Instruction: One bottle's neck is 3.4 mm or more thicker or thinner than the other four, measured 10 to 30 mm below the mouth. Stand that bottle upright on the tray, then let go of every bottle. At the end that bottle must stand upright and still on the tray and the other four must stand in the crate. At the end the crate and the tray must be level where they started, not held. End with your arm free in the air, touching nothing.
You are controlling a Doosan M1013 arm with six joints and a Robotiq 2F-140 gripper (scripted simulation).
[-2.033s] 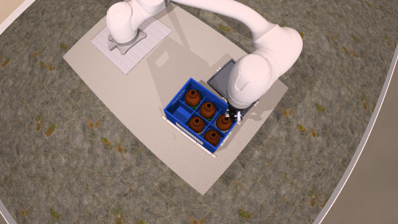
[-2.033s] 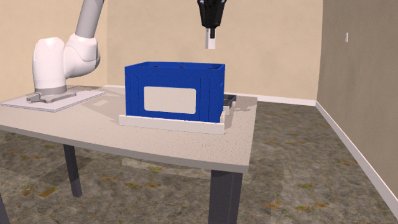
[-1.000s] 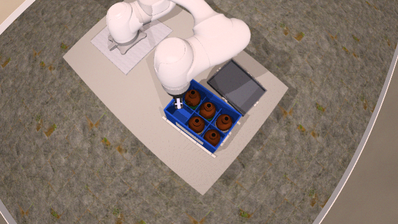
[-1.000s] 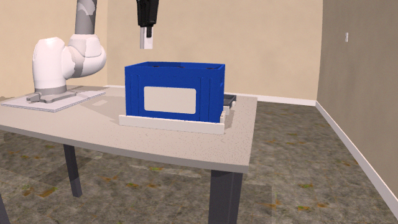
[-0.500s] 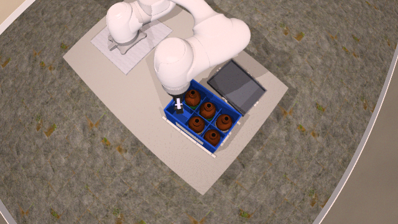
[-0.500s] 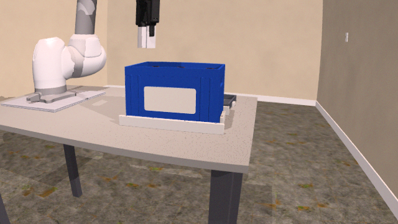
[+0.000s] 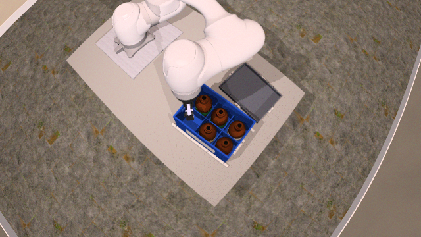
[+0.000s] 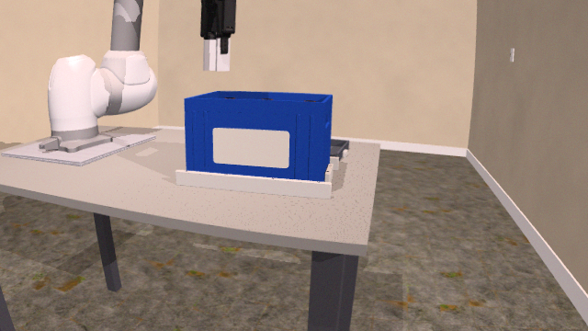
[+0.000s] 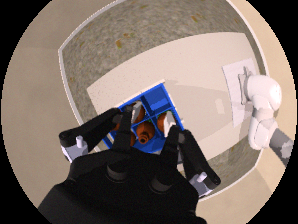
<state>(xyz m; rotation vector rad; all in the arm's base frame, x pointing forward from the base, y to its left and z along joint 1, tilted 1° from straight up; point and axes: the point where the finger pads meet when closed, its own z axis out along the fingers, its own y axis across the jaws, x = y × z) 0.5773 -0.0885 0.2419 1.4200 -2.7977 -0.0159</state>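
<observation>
The crate is 80 mm ahead of my hand, 60 mm to the left of it and 170 mm below it. Also, from my hand: bottle: 180 mm ahead, 20 mm to the left, 170 mm below; dark grey tray: 80 mm ahead, 310 mm to the left, 250 mm below.
</observation>
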